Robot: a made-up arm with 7 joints. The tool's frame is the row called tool. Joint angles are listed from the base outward. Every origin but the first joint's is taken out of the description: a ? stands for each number. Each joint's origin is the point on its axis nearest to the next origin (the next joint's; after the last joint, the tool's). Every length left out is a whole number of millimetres.
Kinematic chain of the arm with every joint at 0, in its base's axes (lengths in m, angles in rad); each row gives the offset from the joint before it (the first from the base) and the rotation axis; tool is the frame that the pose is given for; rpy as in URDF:
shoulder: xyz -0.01 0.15 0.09 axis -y
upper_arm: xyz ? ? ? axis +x
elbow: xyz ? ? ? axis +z
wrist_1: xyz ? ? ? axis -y
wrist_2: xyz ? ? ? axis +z
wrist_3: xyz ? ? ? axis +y
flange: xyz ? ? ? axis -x
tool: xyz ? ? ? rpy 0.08 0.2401 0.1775
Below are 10 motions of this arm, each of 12 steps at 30 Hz.
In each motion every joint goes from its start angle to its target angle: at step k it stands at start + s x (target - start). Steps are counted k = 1, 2, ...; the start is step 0. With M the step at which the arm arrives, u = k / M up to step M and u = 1 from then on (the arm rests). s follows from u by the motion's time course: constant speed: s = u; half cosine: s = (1 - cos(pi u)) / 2; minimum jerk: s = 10 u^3 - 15 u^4 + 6 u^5.
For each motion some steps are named. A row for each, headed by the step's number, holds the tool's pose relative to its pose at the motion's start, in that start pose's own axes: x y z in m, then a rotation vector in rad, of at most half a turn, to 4 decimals.
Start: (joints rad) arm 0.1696 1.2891 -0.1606 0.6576 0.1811 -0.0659 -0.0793
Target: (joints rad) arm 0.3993 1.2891 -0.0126 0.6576 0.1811 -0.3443 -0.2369
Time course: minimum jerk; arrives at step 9
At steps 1, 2, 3, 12:
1: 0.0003 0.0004 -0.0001 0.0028 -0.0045 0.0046
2: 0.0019 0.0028 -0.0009 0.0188 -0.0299 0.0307
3: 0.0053 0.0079 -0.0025 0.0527 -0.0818 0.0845
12: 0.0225 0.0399 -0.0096 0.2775 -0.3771 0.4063

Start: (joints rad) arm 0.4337 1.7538 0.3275 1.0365 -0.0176 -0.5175 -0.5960
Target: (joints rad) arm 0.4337 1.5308 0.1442 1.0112 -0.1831 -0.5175 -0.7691
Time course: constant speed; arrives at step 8
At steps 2, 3, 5, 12:
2: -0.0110 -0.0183 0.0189 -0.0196 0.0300 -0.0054
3: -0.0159 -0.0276 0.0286 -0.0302 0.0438 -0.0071
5: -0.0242 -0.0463 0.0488 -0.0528 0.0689 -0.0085
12: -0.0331 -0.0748 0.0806 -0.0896 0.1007 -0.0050

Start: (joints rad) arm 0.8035 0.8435 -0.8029 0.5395 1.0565 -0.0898 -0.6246
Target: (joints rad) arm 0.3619 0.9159 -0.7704 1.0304 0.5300 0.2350 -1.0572
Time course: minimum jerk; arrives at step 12
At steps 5, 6, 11, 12:
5: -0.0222 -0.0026 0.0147 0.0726 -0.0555 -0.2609
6: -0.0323 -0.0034 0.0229 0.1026 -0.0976 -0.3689
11: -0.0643 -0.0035 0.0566 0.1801 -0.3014 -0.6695
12: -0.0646 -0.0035 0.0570 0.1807 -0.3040 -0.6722

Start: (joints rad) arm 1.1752 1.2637 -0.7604 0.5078 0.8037 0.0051 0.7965
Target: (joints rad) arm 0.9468 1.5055 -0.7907 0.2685 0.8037 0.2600 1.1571
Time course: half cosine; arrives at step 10
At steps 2, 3, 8, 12:
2: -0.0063 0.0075 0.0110 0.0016 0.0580 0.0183
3: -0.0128 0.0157 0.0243 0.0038 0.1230 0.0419
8: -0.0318 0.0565 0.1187 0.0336 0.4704 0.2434
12: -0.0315 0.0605 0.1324 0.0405 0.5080 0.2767

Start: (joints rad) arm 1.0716 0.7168 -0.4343 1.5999 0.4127 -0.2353 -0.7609
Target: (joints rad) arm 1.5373 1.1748 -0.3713 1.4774 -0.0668 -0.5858 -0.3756
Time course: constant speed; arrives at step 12
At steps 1, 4, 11, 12:
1: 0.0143 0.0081 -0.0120 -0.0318 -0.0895 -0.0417
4: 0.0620 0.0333 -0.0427 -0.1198 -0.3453 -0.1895
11: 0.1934 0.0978 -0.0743 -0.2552 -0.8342 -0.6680
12: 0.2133 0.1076 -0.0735 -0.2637 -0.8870 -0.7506

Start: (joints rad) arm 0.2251 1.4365 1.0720 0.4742 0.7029 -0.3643 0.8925
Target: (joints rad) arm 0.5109 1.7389 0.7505 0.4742 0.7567 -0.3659 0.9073
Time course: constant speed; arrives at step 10
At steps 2, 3, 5, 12:
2: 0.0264 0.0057 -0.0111 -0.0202 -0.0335 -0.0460
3: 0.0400 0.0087 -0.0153 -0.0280 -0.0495 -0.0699
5: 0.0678 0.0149 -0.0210 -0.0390 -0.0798 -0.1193
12: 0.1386 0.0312 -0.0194 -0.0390 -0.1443 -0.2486

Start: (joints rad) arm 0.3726 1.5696 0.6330 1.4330 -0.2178 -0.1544 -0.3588
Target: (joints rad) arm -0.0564 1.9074 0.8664 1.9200 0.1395 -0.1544 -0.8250
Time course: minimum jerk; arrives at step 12
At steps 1, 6, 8, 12:
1: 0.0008 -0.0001 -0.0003 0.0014 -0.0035 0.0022
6: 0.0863 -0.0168 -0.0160 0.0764 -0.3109 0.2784
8: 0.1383 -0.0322 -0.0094 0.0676 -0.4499 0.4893
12: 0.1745 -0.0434 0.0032 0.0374 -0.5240 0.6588

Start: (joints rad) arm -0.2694 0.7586 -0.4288 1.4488 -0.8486 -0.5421 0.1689
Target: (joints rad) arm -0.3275 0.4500 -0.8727 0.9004 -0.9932 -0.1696 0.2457
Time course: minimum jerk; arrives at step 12
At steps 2, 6, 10, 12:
2: 0.0010 -0.0070 -0.0031 -0.0238 0.0120 0.0103
6: 0.0287 -0.0968 -0.0341 -0.3488 0.1455 0.0777
10: 0.0756 -0.1774 -0.0468 -0.6670 0.2381 0.0169
12: 0.0797 -0.1830 -0.0471 -0.6896 0.2437 0.0071

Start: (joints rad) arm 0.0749 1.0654 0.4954 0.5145 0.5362 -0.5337 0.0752
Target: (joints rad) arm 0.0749 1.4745 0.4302 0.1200 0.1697 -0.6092 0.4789
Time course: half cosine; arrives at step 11
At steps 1, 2, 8, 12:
1: 0.0021 0.0031 -0.0008 -0.0046 0.0004 -0.0157
2: 0.0084 0.0121 -0.0028 -0.0178 0.0024 -0.0612
8: 0.1105 0.1183 -0.0094 -0.1413 0.1356 -0.6010
12: 0.1388 0.1395 -0.0052 -0.1576 0.1942 -0.7100

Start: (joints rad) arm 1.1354 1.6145 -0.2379 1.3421 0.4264 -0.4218 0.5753
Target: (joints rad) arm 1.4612 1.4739 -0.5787 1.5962 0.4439 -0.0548 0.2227
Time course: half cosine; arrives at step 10
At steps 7, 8, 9, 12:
7: 0.0484 -0.0449 -0.0300 0.1449 -0.0064 0.2047
8: 0.0568 -0.0504 -0.0335 0.1627 -0.0062 0.2269
9: 0.0623 -0.0539 -0.0357 0.1738 -0.0060 0.2402
12: 0.0643 -0.0550 -0.0364 0.1777 -0.0059 0.2446

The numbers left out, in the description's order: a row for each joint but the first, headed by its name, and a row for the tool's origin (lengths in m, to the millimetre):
upper_arm: 0.02 0 0.03
elbow: 0 -0.01 -0.25
wrist_1: -0.03 -0.01 0
wrist_2: 0.02 0 -0.26
wrist_3: 0 0.06 0
flange: -0.02 0 0.02
tool: 0 -0.02 0.01

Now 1 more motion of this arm.
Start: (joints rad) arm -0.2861 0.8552 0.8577 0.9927 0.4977 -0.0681 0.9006
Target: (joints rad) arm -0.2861 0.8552 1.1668 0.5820 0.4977 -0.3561 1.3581
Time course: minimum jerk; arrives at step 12
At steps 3, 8, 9, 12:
3: -0.0088 0.0060 0.0065 -0.0060 -0.0136 0.0044
8: -0.0746 0.0285 0.0477 -0.0467 -0.0988 0.0223
9: -0.0857 0.0292 0.0533 -0.0535 -0.1110 0.0237
12: -0.0967 0.0292 0.0585 -0.0602 -0.1226 0.0249

